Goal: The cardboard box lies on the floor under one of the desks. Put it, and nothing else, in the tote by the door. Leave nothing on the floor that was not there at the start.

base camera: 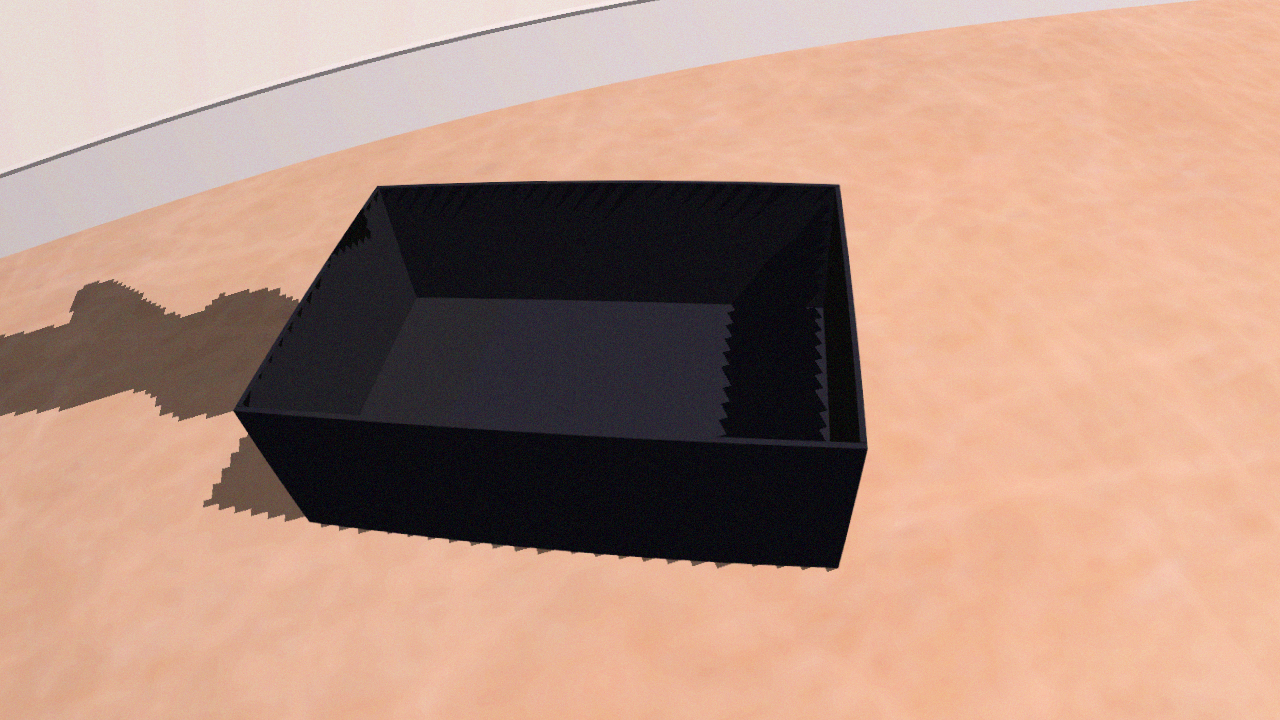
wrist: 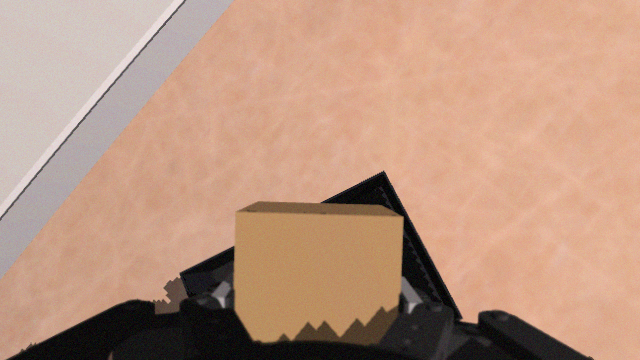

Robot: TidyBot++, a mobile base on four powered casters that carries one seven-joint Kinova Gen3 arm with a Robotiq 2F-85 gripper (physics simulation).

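Frame: origin at the arm's base, x ahead, y left, z up, level; millimetres.
Where they show: gripper, fingertip midpoint: (wrist: pixel 316 296).
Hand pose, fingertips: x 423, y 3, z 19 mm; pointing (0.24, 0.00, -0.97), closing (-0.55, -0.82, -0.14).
Things, the pixels of their top centre, and the offset from my fingertips. Level surfaces: height alone.
- black tote, middle of its top: (base camera: pixel 560 282) (wrist: pixel 312 295) 2 mm back, 60 mm left, 316 mm down
- tan cardboard box, middle of its top: (wrist: pixel 300 330) 6 mm back, 3 mm left, 39 mm up
- floor, its level: 415 mm down
The black tote (base camera: pixel 572 492) stands upright on the floor in the base camera view, its open top showing a bare inside. The tan cardboard box (wrist: pixel 318 270) is held in my gripper (wrist: pixel 316 296), which is shut on it, one finger at each side. In the wrist view the tote (wrist: pixel 431 260) shows below and behind the box, with its far corner and parts of two rims in sight; the box and the fingers hide the rest of it. The box and the gripper do not show in the base camera view.
A pale wall (base camera: pixel 223 53) (wrist: pixel 65 65) with a grey strip (base camera: pixel 268 134) (wrist: pixel 100 130) at its foot runs behind the tote, at the upper left in both views. Shadows of the arm fall on the floor (base camera: pixel 1029 358) left of the tote.
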